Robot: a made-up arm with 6 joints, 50 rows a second.
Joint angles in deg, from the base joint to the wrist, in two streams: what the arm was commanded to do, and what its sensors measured. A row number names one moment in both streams.
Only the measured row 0 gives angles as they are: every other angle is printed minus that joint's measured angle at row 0.
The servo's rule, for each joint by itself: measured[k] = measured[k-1] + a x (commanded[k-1-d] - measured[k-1]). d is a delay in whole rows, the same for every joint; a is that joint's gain. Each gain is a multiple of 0.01, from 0.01 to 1. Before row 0 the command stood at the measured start. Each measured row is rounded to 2 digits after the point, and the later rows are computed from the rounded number. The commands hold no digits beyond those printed.
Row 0, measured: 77.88, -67.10, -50.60, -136.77, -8.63, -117.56
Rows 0 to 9, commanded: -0.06, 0.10, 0.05, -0.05, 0.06, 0.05; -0.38, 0.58, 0.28, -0.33, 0.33, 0.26; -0.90, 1.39, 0.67, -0.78, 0.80, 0.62; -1.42, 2.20, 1.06, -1.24, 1.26, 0.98; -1.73, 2.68, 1.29, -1.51, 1.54, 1.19; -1.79, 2.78, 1.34, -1.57, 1.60, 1.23; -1.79, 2.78, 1.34, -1.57, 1.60, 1.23; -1.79, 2.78, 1.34, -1.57, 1.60, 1.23; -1.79, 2.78, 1.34, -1.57, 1.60, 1.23; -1.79, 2.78, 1.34, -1.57, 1.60, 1.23
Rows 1 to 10, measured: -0.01, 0.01, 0.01, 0.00, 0.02, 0.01; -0.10, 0.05, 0.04, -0.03, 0.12, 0.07; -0.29, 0.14, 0.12, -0.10, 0.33, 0.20; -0.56, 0.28, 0.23, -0.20, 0.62, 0.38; -0.84, 0.45, 0.36, -0.32, 0.91, 0.57; -1.07, 0.61, 0.48, -0.43, 1.12, 0.72; -1.24, 0.76, 0.58, -0.53, 1.27, 0.84; -1.37, 0.90, 0.67, -0.62, 1.37, 0.93; -1.47, 1.03, 0.75, -0.71, 1.44, 1.00; -1.55, 1.15, 0.82, -0.79, 1.49, 1.05
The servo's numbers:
d 0
a 0.24 0.07 0.12 0.09 0.31 0.23

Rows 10 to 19, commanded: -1.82, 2.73, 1.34, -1.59, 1.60, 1.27; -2.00, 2.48, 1.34, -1.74, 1.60, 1.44; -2.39, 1.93, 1.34, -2.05, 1.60, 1.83; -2.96, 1.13, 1.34, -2.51, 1.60, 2.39; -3.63, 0.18, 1.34, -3.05, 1.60, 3.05; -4.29, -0.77, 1.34, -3.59, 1.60, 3.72; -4.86, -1.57, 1.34, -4.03, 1.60, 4.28; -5.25, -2.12, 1.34, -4.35, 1.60, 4.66; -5.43, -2.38, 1.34, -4.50, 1.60, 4.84; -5.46, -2.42, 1.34, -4.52, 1.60, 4.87
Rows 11 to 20, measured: -1.61, 1.26, 0.88, -0.86, 1.52, 1.10; -1.70, 1.35, 0.94, -0.94, 1.54, 1.18; -1.87, 1.39, 0.99, -1.04, 1.56, 1.33; -2.13, 1.37, 1.03, -1.17, 1.57, 1.57; -2.49, 1.29, 1.07, -1.34, 1.58, 1.91; -2.92, 1.15, 1.10, -1.54, 1.59, 2.33; -3.39, 0.96, 1.13, -1.76, 1.59, 2.78; -3.84, 0.74, 1.16, -1.99, 1.59, 3.21; -4.22, 0.52, 1.18, -2.22, 1.59, 3.58; -4.52, 0.31, 1.20, -2.43, 1.59, 3.88
